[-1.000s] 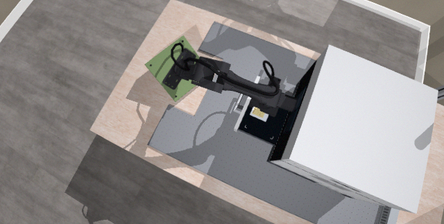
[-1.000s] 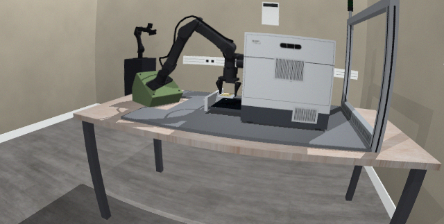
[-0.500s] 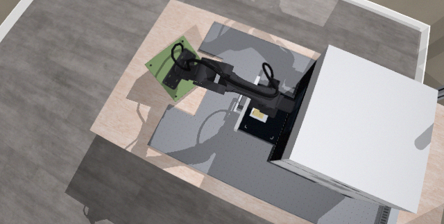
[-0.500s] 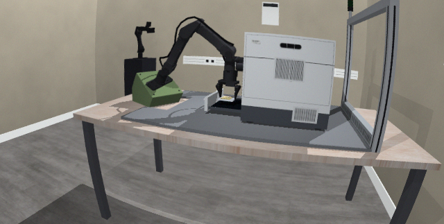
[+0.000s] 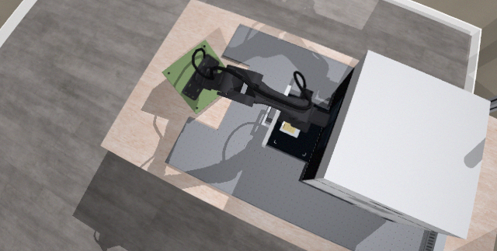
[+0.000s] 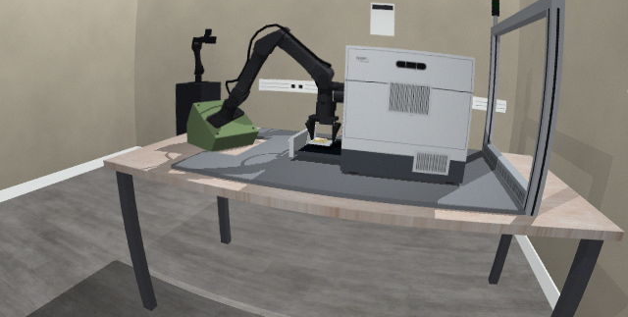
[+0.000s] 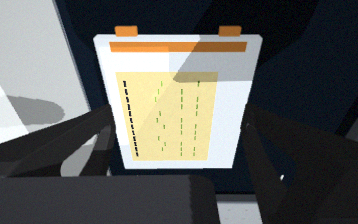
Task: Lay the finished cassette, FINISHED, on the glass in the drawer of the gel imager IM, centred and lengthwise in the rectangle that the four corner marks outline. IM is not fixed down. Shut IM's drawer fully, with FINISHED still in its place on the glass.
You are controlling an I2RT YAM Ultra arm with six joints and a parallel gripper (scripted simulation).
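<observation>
Now: hand 4 cm short of the drawer and 2 cm above it. From my hand the other things lie so: cassette FINISHED: right at my hand.
</observation>
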